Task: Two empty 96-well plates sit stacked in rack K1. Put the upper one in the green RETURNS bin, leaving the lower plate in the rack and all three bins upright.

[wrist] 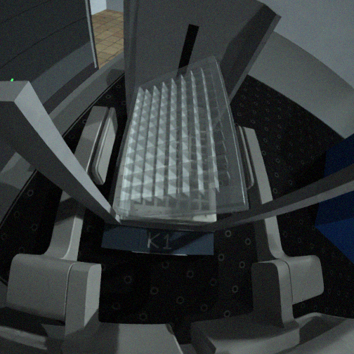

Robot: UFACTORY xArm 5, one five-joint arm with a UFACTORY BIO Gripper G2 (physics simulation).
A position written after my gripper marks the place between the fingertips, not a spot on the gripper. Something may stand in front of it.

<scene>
In view: my gripper (pixel 176 123) and a clear 96-well plate (pixel 180 157).
</scene>
